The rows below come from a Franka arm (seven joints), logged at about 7 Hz.
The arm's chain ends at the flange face. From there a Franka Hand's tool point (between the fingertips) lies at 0.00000 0.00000 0.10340 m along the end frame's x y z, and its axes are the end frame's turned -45 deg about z.
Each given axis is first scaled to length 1.
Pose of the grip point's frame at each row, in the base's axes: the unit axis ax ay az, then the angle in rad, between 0 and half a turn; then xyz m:
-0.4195 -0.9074 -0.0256 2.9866 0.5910 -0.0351 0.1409
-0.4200 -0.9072 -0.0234 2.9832 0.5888 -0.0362 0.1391
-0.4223 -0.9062 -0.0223 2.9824 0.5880 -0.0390 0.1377
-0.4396 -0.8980 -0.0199 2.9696 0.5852 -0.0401 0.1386
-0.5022 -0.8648 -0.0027 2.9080 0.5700 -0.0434 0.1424
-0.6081 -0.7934 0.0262 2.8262 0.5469 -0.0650 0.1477
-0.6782 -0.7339 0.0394 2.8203 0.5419 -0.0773 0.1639
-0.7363 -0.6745 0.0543 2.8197 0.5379 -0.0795 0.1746
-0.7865 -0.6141 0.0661 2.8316 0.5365 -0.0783 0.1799
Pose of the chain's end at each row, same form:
-0.7350 -0.6780 0.0061 2.9788 0.6033 -0.0466 0.2429
-0.7354 -0.6776 0.0088 2.9774 0.6016 -0.0474 0.2411
-0.7371 -0.6757 0.0099 2.9775 0.6009 -0.0501 0.2397
-0.7498 -0.6615 0.0146 2.9675 0.5993 -0.0515 0.2404
-0.7942 -0.6062 0.0424 2.9238 0.5904 -0.0559 0.2430
-0.8626 -0.4987 0.0848 2.8704 0.5756 -0.0803 0.2459
-0.9037 -0.4168 0.0980 2.8750 0.5712 -0.0936 0.2617
-0.9339 -0.3397 0.1118 2.8858 0.5680 -0.0962 0.2721
-0.9567 -0.2650 0.1202 2.9058 0.5664 -0.0949 0.2775

